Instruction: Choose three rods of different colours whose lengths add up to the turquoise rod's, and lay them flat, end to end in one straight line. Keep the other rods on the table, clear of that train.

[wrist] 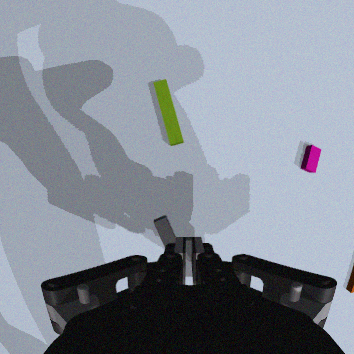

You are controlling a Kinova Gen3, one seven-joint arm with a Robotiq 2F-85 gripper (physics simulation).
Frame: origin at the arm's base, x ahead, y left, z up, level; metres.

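Seen in the pictures: gripper, between the fingertips: [188, 248].
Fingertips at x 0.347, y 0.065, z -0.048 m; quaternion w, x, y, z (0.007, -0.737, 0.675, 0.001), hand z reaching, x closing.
Note:
A point is followed by its place in that frame.
My gripper [188, 248] @[x 0.347, y 0.065, z -0.048 m] is at the bottom centre of the wrist view, its fingers drawn together on a narrow grey rod [189, 255] @[x 0.342, y 0.063, z -0.047 m] that shows as a thin strip between them; most of that rod is hidden by the fingers. Another grey rod [164, 229] @[x 0.361, y 0.083, z -0.047 m] lies flat just left of the fingertips, its near end hidden by the gripper. A green rod [168, 112] @[x 0.446, y 0.087, z -0.047 m] lies flat above, upper end leaning left. A short magenta rod [311, 159] @[x 0.421, y -0.028, z -0.047 m] lies at the right. Part of an orange rod [351, 280] @[x 0.308, y -0.108, z -0.052 m] shows at the right edge. The turquoise rod does not show.
The pale table top [280, 75] @[x 0.492, y -0.004, z -0.057 m] fills the background. Shadows of the arm and gripper fall over the left and middle, across the green rod and the grey rod beside the fingers. The grey rod at the left is very near the left finger.

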